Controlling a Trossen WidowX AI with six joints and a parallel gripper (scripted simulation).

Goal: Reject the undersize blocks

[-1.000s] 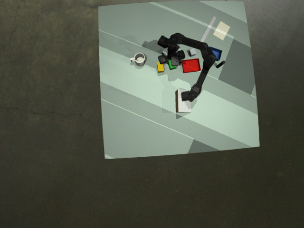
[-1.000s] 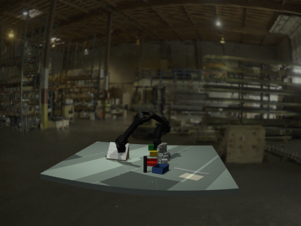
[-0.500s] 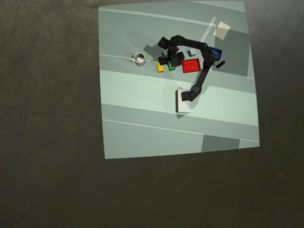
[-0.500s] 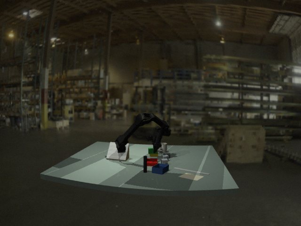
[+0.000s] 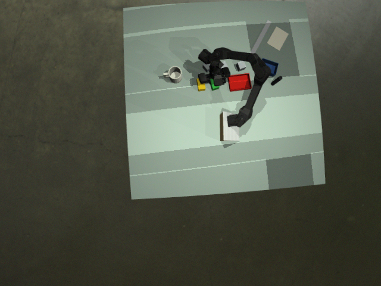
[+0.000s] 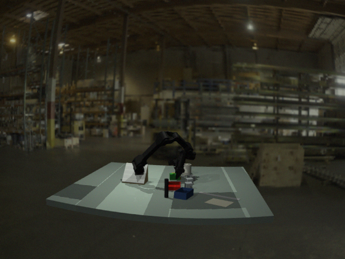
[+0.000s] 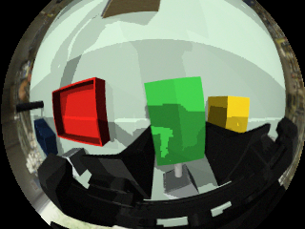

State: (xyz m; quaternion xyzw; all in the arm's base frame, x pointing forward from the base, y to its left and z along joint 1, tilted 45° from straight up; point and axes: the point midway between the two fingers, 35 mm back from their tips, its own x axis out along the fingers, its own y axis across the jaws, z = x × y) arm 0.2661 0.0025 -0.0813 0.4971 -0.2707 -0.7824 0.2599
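My gripper tip is 20 mm short of the green GO gauge and 10 mm below it. Also, from my gripper tip: red reject tray (170 mm to the right, 20 mm below, 10 mm behind); then steel block (100 mm ahead, 80 mm to the right); then yellow block (80 mm to the left, 30 mm ahead).
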